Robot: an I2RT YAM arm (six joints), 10 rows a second.
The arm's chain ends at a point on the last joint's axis. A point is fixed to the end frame.
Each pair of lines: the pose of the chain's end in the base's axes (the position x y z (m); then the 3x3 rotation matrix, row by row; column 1 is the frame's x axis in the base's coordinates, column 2 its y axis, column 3 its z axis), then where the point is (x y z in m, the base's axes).
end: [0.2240 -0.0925 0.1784], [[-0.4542 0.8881 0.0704], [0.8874 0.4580 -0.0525], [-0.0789 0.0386 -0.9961]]
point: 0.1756 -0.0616 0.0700
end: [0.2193 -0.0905 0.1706], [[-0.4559 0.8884 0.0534], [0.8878 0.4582 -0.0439], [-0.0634 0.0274 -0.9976]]
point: 0.1690 -0.0586 0.0633
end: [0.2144 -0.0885 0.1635], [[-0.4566 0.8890 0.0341], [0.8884 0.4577 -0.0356], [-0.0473 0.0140 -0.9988]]
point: 0.1621 -0.0557 0.0574
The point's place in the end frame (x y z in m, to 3 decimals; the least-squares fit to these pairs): 0.058 -0.033 0.103
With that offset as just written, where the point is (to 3 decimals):
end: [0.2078 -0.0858 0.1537], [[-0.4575 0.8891 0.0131], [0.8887 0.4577 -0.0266], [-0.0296 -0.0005 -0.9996]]
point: 0.153 -0.052 0.049
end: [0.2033 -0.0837 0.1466], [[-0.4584 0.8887 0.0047], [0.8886 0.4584 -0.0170], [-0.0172 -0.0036 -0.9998]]
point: 0.148 -0.049 0.043
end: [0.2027 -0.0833 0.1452], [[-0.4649 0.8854 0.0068], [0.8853 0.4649 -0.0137], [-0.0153 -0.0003 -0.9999]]
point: 0.147 -0.049 0.041
